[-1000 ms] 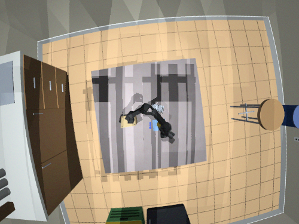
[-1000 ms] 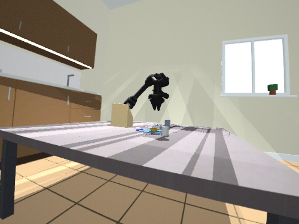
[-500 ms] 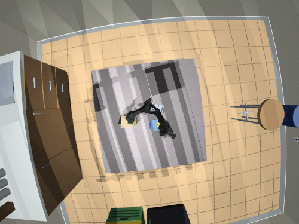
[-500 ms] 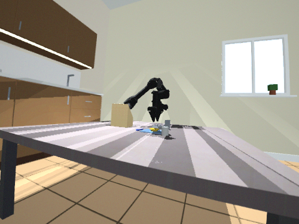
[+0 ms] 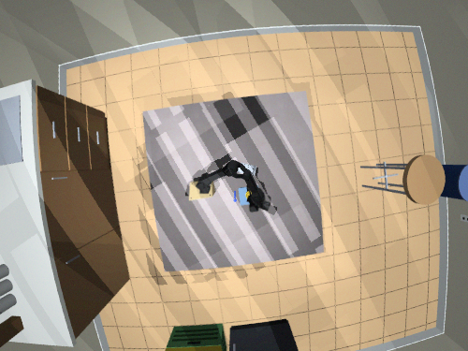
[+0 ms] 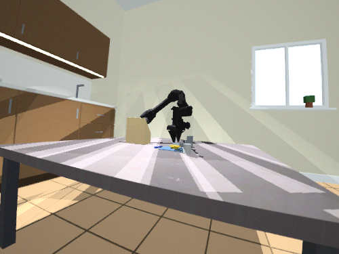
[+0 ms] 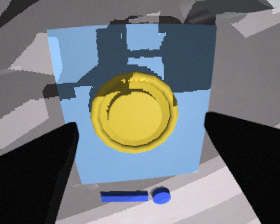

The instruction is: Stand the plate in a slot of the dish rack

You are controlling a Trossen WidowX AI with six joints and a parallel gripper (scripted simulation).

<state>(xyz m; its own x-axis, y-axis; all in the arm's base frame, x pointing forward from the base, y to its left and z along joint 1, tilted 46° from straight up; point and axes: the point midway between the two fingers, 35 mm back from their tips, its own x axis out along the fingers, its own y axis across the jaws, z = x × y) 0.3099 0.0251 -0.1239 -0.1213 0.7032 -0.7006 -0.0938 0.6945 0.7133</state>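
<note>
The plate is 1 cm behind my gripper tip and 3 cm below it. The rest, counted from my gripper tip: dish rack: 3 cm behind, 20 cm to the left, 2 cm below; blue utensil: 12 cm behind, 1 cm to the right, 4 cm below.
</note>
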